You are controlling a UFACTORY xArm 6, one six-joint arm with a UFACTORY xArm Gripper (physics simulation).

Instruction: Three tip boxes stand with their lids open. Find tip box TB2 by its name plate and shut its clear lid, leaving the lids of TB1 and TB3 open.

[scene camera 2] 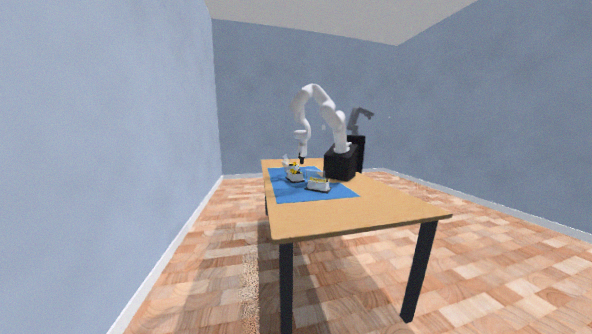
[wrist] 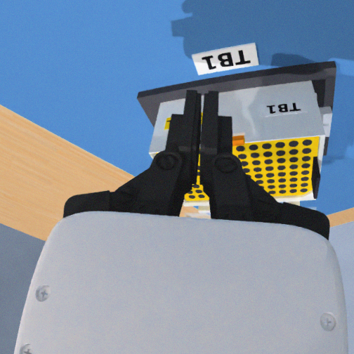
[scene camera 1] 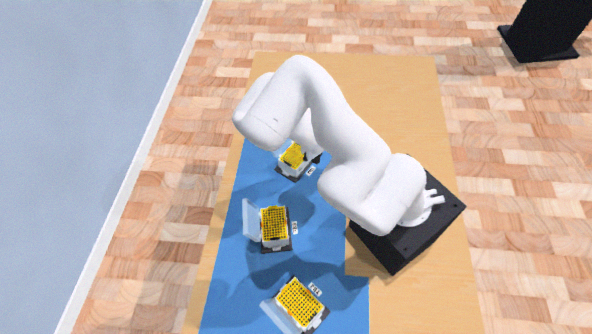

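Where they show: gripper, fingertip midpoint: [scene camera 2: 301, 164] [scene camera 1: 315, 161]; arm's base, origin of the base link: [scene camera 2: 341, 149].
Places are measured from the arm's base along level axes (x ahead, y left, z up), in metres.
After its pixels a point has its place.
Observation:
Tip box TB2 [scene camera 1: 300, 302] [scene camera 2: 318, 186] {x 0.346, y 0.245, z -0.193 m} is at the near end in scene camera 1, its clear lid [scene camera 1: 280, 315] {x 0.378, y 0.238, z -0.153 m} standing open; its plate [scene camera 1: 315, 289] {x 0.272, y 0.161, z -0.225 m} lies beside it. TB3 [scene camera 1: 274, 225] [scene camera 2: 295, 177] is in the middle, clear lid [scene camera 1: 251, 220] {x 0.460, y -0.048, z -0.136 m} open, plate [scene camera 1: 294, 227] {x 0.325, y -0.049, z -0.225 m} beside it. TB1 [scene camera 1: 291, 157] {x 0.318, y -0.305, z -0.168 m} [wrist: 280, 107] is at the far end; its plate [wrist: 226, 59] is readable in the wrist view. TB1's lid is largely hidden there, and faint in scene camera 1. My gripper [wrist: 202, 111] [scene camera 2: 302, 161] {x 0.231, y -0.271, z -0.157 m} is shut and empty, over TB1's left part in the wrist view.
The boxes stand on a blue mat [scene camera 1: 225, 300] {x 0.553, y 0.173, z -0.226 m} [scene camera 2: 295, 196] {x 0.513, y 0.270, z -0.227 m} [wrist: 75, 50] on a wooden table [scene camera 1: 400, 95] {x -0.181, y -0.634, z -0.230 m} [scene camera 2: 360, 215] {x 0.314, y 0.583, z -0.230 m}. The arm's black base block [scene camera 1: 425, 250] {x -0.089, y 0.068, z -0.202 m} [scene camera 2: 341, 167] {x 0.057, y 0.090, z -0.125 m} stands to the right of the mat. A black stand [scene camera 1: 547, 30] is on the floor beyond the table.

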